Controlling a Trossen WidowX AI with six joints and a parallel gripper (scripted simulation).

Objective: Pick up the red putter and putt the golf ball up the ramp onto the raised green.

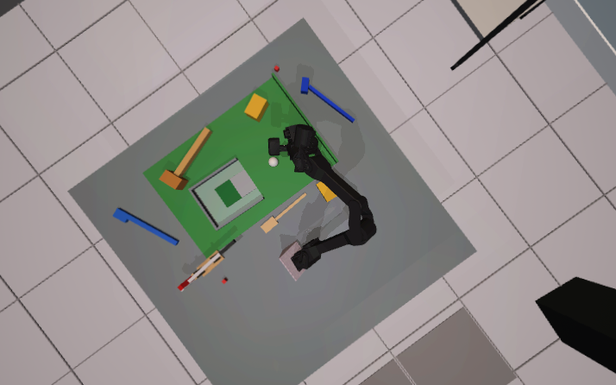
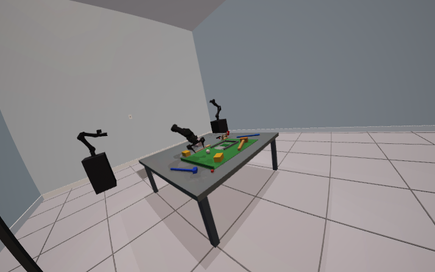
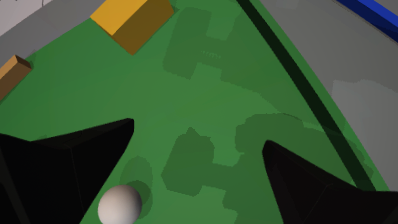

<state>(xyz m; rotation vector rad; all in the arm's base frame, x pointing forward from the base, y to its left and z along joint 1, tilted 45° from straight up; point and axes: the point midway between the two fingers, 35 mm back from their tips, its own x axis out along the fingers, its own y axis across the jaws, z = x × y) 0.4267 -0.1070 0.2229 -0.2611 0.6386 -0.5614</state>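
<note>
Now: gripper tip 3 cm past the white golf ball, 11 cm to the right of it and 5 cm above it. Round my gripper tip: tan rod: 25 cm behind, 21 cm to the left, 7 cm below.
</note>
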